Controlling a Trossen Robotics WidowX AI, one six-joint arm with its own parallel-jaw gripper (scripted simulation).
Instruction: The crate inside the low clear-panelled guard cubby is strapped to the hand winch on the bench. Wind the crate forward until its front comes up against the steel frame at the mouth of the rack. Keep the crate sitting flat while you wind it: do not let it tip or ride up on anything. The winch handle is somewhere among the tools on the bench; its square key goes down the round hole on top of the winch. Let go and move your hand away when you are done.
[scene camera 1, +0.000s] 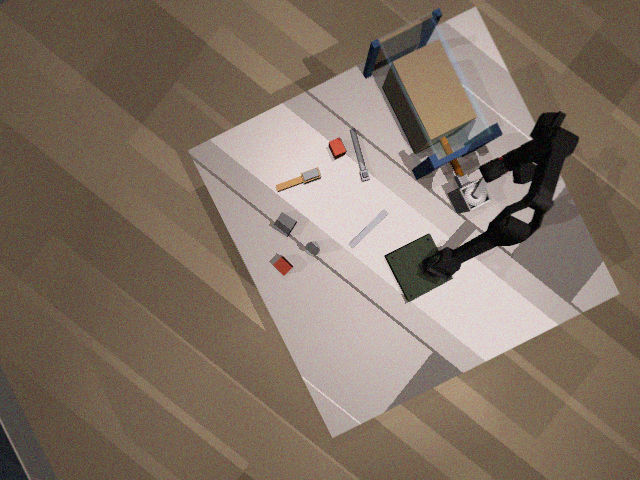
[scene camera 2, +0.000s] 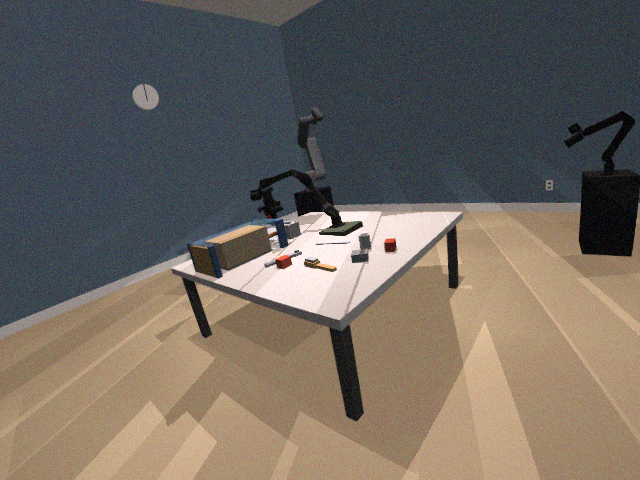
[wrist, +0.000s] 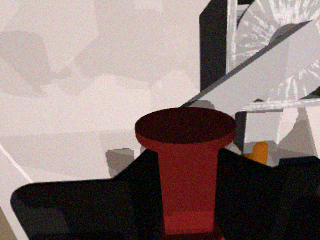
Labels:
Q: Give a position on a grey winch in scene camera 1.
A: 460, 201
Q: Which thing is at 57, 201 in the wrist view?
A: The gripper.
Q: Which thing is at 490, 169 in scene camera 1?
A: The gripper.

